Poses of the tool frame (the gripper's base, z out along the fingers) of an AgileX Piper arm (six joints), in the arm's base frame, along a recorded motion.
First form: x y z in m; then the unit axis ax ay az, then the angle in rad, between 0 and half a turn.
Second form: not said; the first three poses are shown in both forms.
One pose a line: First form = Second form
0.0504, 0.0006, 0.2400, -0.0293, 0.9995, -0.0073, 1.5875 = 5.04, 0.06, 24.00, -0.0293, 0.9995, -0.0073, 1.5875
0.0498, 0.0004, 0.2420, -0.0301, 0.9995, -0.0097, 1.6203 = 4.98, 0.04, 24.20, -0.0301, 0.9995, -0.0097, 1.6203
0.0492, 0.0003, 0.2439, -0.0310, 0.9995, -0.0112, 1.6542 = 4.92, 0.03, 24.39, -0.0310, 0.9995, -0.0112, 1.6542
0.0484, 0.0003, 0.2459, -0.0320, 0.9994, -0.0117, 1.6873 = 4.84, 0.03, 24.59, -0.0320, 0.9994, -0.0117, 1.6873
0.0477, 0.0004, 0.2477, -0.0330, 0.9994, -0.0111, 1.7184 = 4.77, 0.04, 24.77, -0.0330, 0.9994, -0.0111, 1.7184
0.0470, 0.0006, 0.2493, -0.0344, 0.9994, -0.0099, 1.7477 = 4.70, 0.06, 24.93, -0.0344, 0.9994, -0.0099, 1.7477
